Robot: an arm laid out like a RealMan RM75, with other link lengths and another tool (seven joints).
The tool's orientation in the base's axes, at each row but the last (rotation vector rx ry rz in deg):
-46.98 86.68 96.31
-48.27 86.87 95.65
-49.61 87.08 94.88
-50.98 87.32 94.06
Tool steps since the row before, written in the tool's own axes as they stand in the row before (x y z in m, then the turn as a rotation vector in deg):
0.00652 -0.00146 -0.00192 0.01 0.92 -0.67
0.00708 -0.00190 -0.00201 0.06 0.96 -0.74
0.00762 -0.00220 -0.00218 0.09 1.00 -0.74
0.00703 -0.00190 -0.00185 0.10 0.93 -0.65
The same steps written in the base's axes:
-0.00230 -0.00121 -0.00645 -0.79 -0.71 0.41
-0.00213 -0.00133 -0.00717 -0.85 -0.78 0.38
-0.00205 -0.00157 -0.00781 -0.90 -0.78 0.38
-0.00189 -0.00142 -0.00713 -0.84 -0.69 0.34

